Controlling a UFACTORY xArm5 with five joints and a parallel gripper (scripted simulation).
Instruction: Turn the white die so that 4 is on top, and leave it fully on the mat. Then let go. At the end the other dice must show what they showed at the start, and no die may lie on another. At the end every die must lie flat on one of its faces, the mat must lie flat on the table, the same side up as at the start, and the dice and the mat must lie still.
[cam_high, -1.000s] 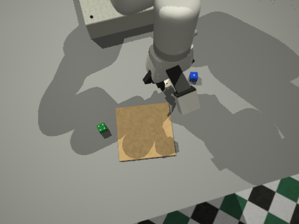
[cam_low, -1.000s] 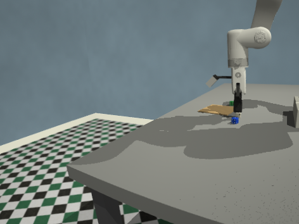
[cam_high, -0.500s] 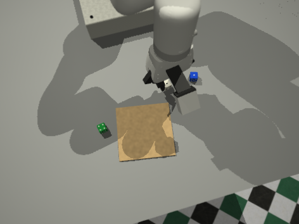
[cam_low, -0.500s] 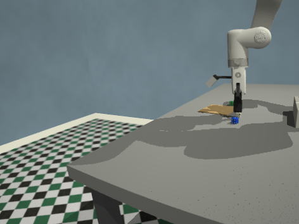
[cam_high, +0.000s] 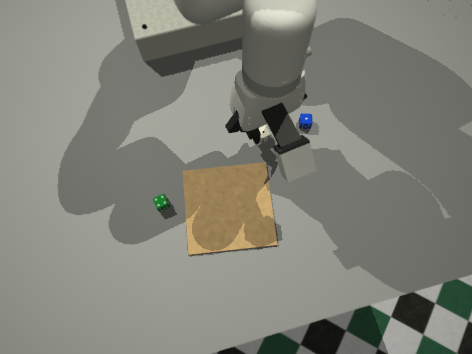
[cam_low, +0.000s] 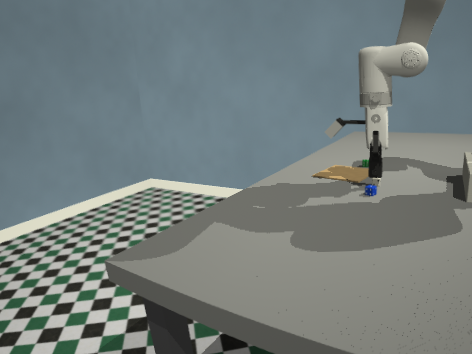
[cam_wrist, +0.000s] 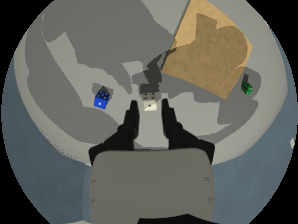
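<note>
My gripper is now 4 cm above the white die. From my hand the other things lie so: green die: 19 cm to the right, 7 cm ahead, 4 cm below; then blue die: 8 cm to the left, 4 cm below, 1 cm behind; then tan mat: 10 cm ahead, 9 cm to the right, 4 cm below.
</note>
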